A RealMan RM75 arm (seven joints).
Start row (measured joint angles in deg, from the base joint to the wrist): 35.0, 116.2, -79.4, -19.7, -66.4, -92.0, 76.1
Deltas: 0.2, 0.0, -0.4, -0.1, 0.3, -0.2, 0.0; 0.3, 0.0, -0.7, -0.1, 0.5, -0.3, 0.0; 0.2, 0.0, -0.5, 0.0, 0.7, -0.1, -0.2; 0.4, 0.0, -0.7, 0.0, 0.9, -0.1, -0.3; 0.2, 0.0, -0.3, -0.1, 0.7, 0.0, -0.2; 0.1, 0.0, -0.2, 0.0, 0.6, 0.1, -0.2; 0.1, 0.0, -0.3, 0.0, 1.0, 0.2, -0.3; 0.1, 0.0, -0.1, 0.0, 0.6, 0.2, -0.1; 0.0, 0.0, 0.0, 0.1, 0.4, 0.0, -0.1; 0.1, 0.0, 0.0, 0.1, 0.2, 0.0, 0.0; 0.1, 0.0, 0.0, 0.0, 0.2, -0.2, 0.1
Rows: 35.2, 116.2, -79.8, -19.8, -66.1, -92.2, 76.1; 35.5, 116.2, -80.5, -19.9, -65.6, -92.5, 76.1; 35.7, 116.2, -81.0, -19.9, -64.9, -92.6, 75.9; 36.1, 116.2, -81.7, -19.9, -64.0, -92.7, 75.6; 36.3, 116.2, -82.0, -20.0, -63.3, -92.7, 75.4; 36.4, 116.2, -82.2, -20.0, -62.7, -92.6, 75.2; 36.5, 116.2, -82.5, -20.0, -61.7, -92.4, 74.9; 36.6, 116.2, -82.6, -20.0, -61.1, -92.2, 74.8; 36.6, 116.2, -82.6, -19.9, -60.7, -92.2, 74.7; 36.7, 116.2, -82.6, -19.8, -60.5, -92.2, 74.7; 36.8, 116.2, -82.6, -19.8, -60.3, -92.4, 74.8
